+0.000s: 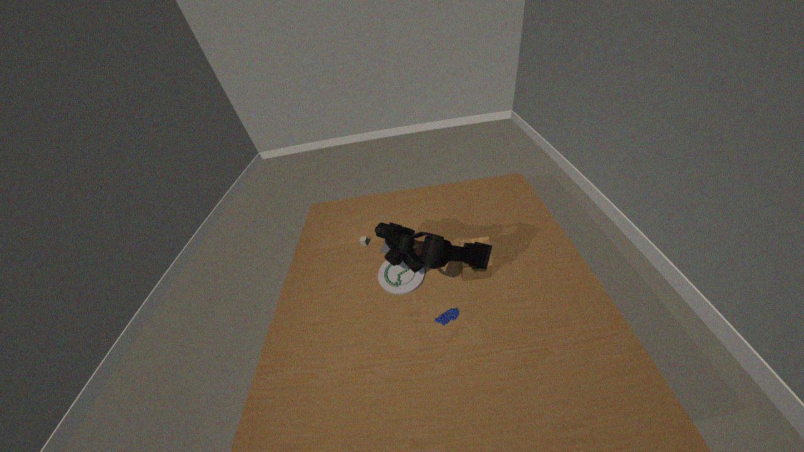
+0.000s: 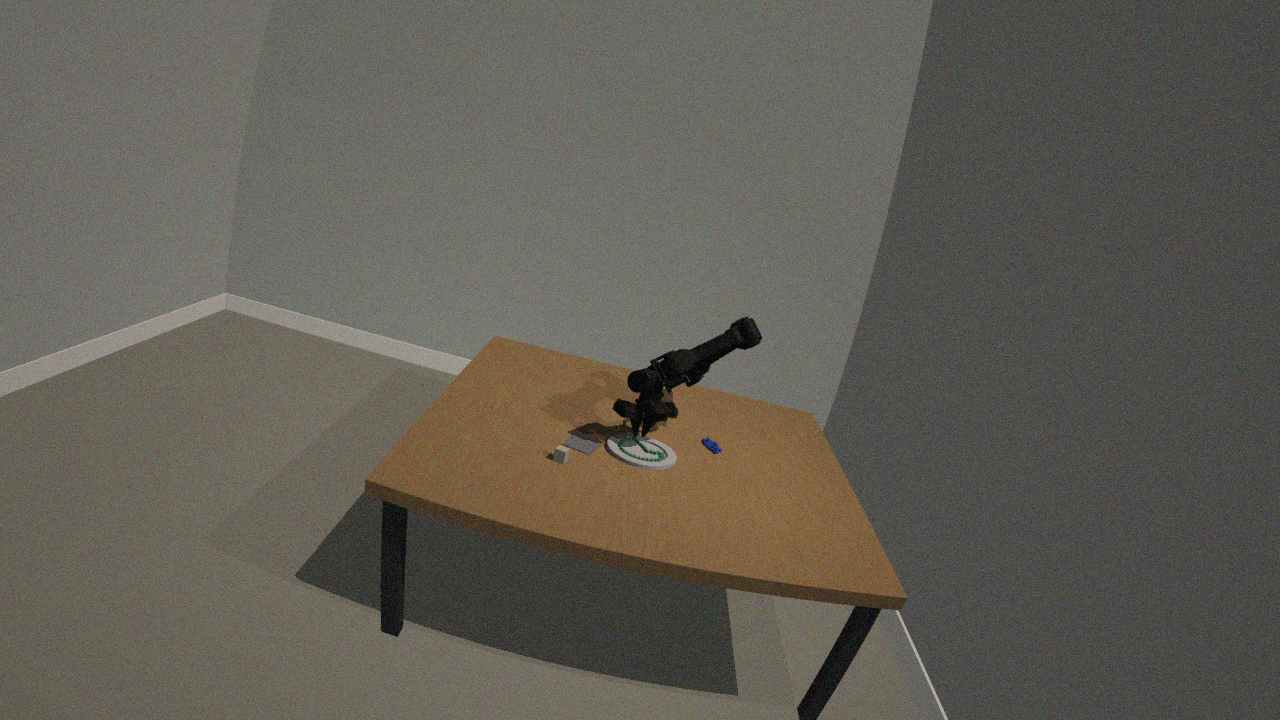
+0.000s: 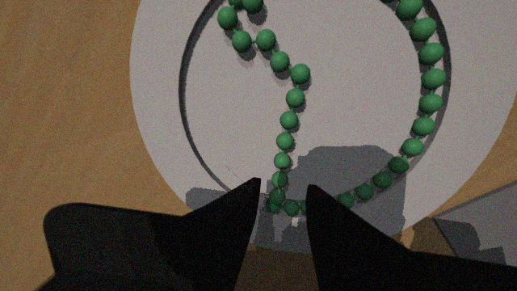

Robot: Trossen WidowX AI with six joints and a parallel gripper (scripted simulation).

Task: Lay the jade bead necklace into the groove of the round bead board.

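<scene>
Now: the round bead board 40 mm ahead of my gripper tip, 20 mm to the left of it and 20 mm below it. The rest, counted from my gripper tip: pale block (220 mm ahead, 180 mm to the right, 10 mm below); flat grey plate (150 mm to the right, 80 mm ahead, 30 mm below).
</scene>
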